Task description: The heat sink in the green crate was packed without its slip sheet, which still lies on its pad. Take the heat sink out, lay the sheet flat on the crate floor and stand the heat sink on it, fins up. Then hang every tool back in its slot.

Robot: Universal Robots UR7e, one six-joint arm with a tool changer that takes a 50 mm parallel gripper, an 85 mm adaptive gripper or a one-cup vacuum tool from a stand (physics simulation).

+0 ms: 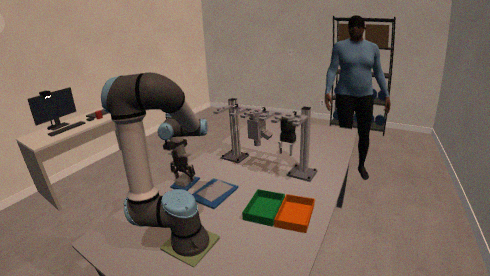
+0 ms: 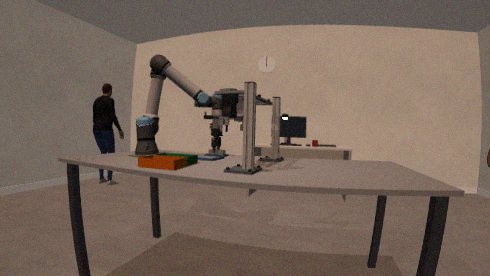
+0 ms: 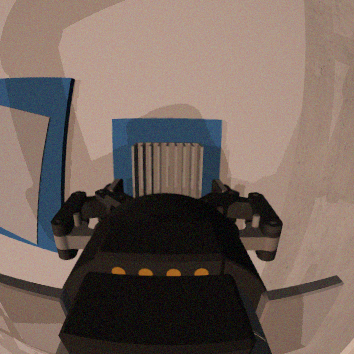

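Observation:
The grey finned heat sink stands fins up on the small blue pad. My gripper is low over it with a finger on each side. The fingers look slightly spread from its sides, so it is open; the tips are partly hidden. The pale slip sheet appears as a rectangle within the border of the larger blue pad, beside the small one. The green crate shows no heat sink inside.
The orange crate adjoins the green one. The tool stand holds a grey tool and a black two-finger gripper tool. A person stands beyond the table; another person shows behind the arm.

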